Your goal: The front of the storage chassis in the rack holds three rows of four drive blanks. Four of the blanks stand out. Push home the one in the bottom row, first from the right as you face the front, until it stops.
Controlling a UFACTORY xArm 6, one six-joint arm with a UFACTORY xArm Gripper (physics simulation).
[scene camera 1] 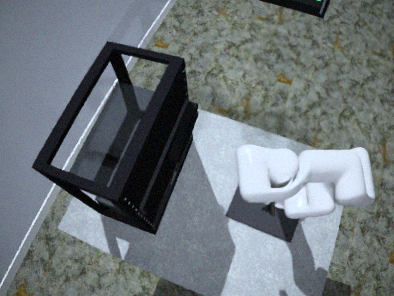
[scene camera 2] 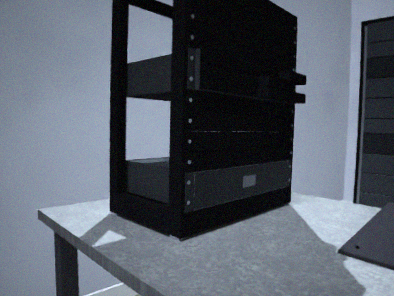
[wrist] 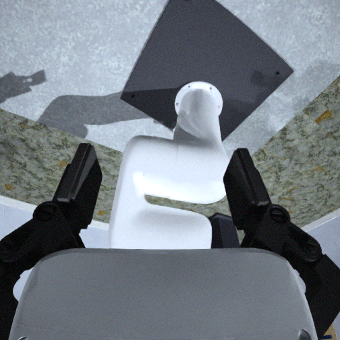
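Note:
The black rack (scene camera 1: 74, 110) (scene camera 2: 180, 150) stands on the table. In the scene camera 2 view, the storage chassis (scene camera 2: 150, 77) sits in its upper half, its front very dark. Two dark blocks jut out at the front's right edge, an upper one (scene camera 2: 300, 79) and a lower one (scene camera 2: 300, 98). The lower one looks like the bottom-row blank, first from the right. The other blanks are too dark to tell apart. My gripper (wrist: 164, 161) is open and empty, high above the robot's base side and well away from the rack. In the scene camera 1 view the white arm mostly hides it.
The white arm (scene camera 1: 335, 170) (wrist: 165, 165) rises from a dark base plate (scene camera 1: 255, 219) (scene camera 2: 375, 240) (wrist: 200, 50) on the grey table (scene camera 1: 200, 270) (scene camera 2: 250, 260), in front of the rack. A grey unit (scene camera 2: 220, 187) with a pale label fills the rack's lowest part. A wall is behind the rack.

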